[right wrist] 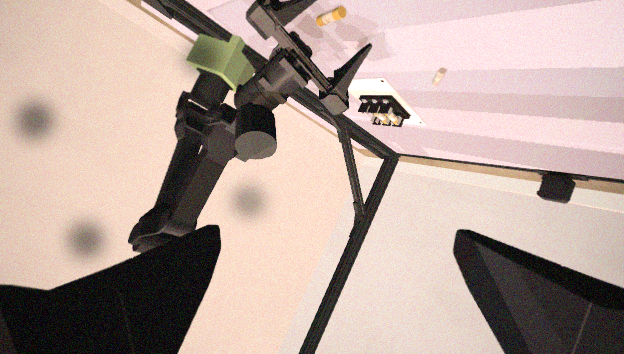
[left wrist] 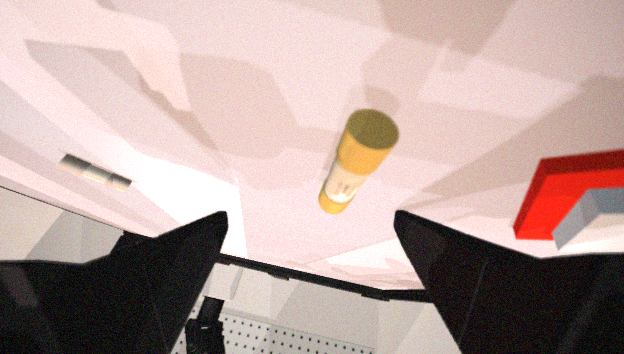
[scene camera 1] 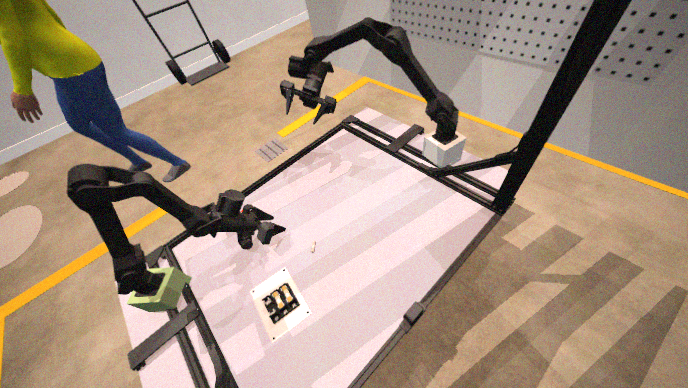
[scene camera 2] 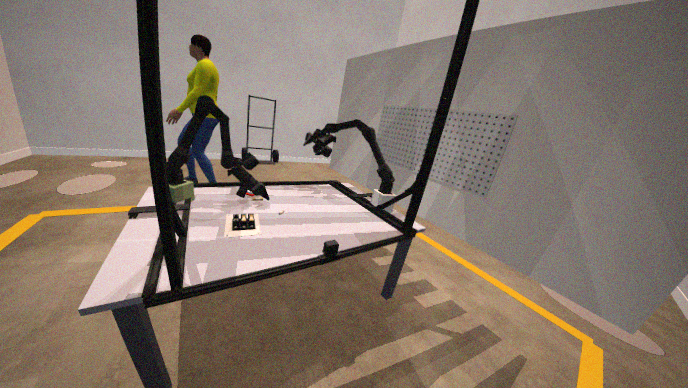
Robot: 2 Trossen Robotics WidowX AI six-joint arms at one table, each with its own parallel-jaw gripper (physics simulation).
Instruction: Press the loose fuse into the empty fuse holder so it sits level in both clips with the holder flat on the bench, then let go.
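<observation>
Open and holding nothing, the right gripper [scene camera 1: 300, 119] is visible also in the right wrist view [right wrist: 337, 238]. The left gripper [scene camera 1: 279, 223] can be seen as well, and it appears both in the left wrist view [left wrist: 312, 218] and in the right wrist view [right wrist: 351, 16]. On the table rests a fuse [left wrist: 70, 163].
</observation>
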